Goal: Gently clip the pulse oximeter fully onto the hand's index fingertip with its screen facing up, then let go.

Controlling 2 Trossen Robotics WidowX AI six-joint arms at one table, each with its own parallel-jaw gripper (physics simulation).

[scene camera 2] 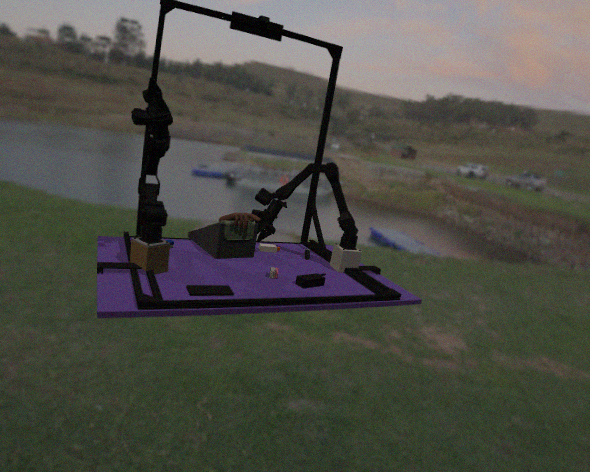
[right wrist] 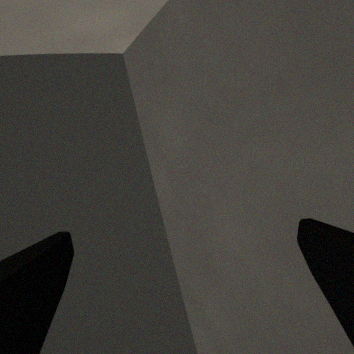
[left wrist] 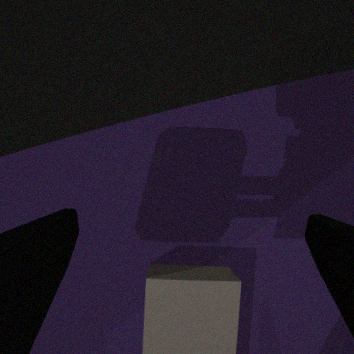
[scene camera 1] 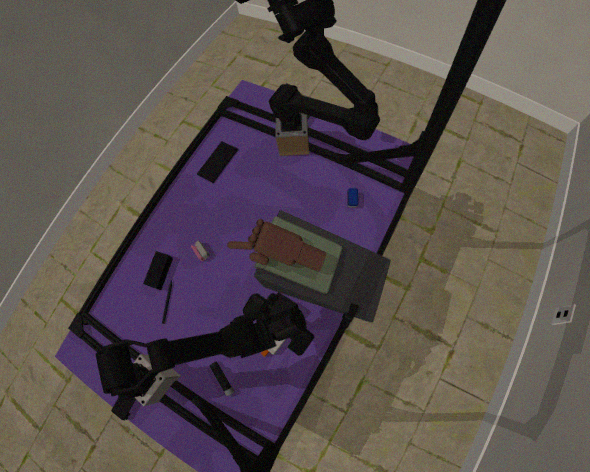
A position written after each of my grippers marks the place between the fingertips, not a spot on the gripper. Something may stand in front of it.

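Note:
My left gripper (scene camera 1: 288,316) is open and holds nothing; I see the left gripper (left wrist: 194,223) from its own wrist too. My right gripper (scene camera 2: 154,84) is open and my right gripper holds nothing, and the right wrist view also gives me the right gripper (right wrist: 186,236). A grey plate (scene camera 2: 211,238) is here as well, and I can see the plate (left wrist: 73,73) in the left wrist view too.

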